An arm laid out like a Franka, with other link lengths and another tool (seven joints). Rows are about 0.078 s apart.
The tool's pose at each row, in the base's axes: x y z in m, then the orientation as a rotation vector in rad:
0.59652, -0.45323, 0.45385, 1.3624, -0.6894, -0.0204
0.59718, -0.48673, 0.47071, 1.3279, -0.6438, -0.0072
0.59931, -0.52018, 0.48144, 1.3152, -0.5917, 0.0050
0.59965, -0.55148, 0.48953, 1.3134, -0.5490, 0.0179
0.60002, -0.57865, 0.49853, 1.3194, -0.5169, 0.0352
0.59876, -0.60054, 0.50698, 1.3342, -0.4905, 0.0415
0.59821, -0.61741, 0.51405, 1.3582, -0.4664, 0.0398
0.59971, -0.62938, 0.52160, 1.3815, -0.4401, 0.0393
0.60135, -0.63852, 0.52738, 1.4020, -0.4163, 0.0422
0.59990, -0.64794, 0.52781, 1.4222, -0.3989, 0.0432
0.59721, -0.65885, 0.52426, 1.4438, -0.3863, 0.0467
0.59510, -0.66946, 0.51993, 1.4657, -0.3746, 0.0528
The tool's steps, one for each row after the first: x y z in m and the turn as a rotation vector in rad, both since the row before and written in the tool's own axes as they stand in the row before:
0.02129, 0.00688, 0.03010, -0.0350, 0.0451, -0.0069
0.01843, -0.00005, 0.02998, -0.0152, 0.0467, -0.0171
0.01371, -0.00141, 0.02925, -0.0032, 0.0389, -0.0143
0.01176, 0.00063, 0.02609, 0.0067, 0.0326, -0.0071
0.00785, 0.00229, 0.02203, 0.0134, 0.0212, -0.0135
0.00625, 0.00246, 0.01702, 0.0209, 0.0138, -0.0195
0.00682, 0.00388, 0.01187, 0.0205, 0.0160, -0.0197
0.00546, 0.00312, 0.00895, 0.0188, 0.0164, -0.0154
0.00081, -0.00089, 0.00946, 0.0187, 0.0107, -0.0128
-0.00130, -0.00440, 0.01085, 0.0209, 0.0086, -0.0085
-0.00110, -0.00504, 0.01045, 0.0217, 0.0094, -0.0062

